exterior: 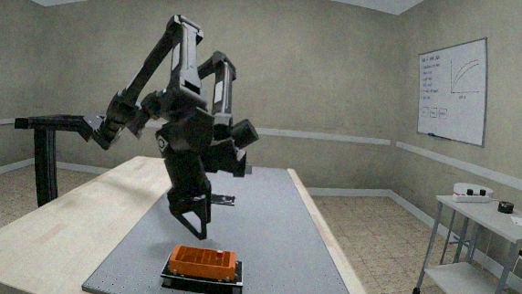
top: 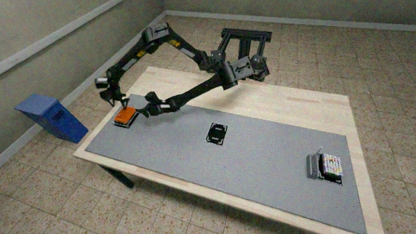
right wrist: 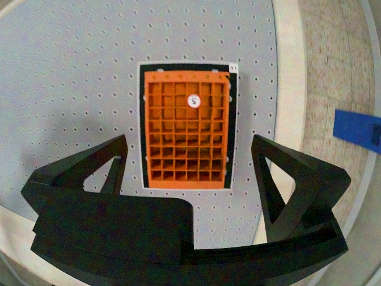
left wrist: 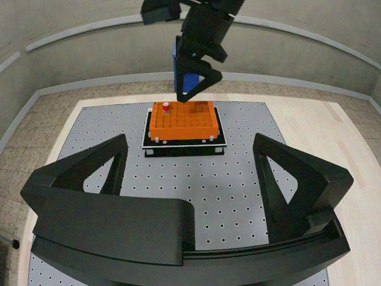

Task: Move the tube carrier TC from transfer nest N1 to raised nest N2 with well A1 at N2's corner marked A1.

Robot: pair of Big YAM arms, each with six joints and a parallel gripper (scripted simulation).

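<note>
The vial lies 70 mm below my right hand and 30 mm ahead of it. The rest, counted from my right hand: A1 label (620 mm to the left, 120 mm below, 10 mm ahead); black raised nest N2 (100 mm below); orange tube carrier TC (80 mm below).
</note>
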